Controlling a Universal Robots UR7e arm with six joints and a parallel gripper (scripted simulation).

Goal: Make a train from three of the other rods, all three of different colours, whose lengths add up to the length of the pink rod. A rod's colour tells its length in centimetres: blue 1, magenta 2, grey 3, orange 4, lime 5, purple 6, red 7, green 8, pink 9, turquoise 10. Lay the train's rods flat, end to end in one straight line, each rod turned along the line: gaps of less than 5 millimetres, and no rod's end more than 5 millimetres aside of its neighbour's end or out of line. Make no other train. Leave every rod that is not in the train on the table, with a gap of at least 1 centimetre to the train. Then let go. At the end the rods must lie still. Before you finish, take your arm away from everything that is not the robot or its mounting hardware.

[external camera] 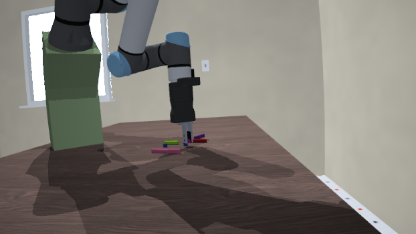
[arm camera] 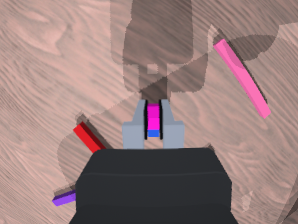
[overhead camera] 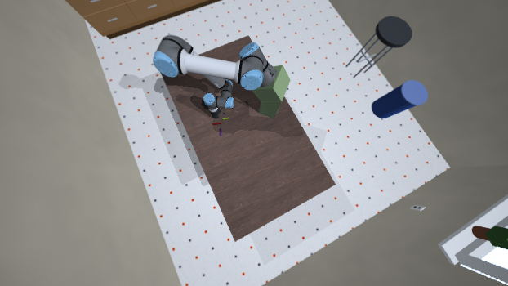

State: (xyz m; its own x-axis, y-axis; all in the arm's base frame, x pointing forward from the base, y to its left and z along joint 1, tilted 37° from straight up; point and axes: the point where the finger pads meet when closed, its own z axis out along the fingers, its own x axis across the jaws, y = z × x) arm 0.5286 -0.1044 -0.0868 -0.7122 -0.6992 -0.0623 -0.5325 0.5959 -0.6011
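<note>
The purple rod lies 15 cm to the left of my hand, 3 cm below it and 2 cm ahead of it. Round my hand: magenta rod (1 cm below); then red rod (7 cm to the left, 3 cm below, 2 cm ahead); then blue rod (8 cm behind, 3 cm below, 1 cm to the left).
</note>
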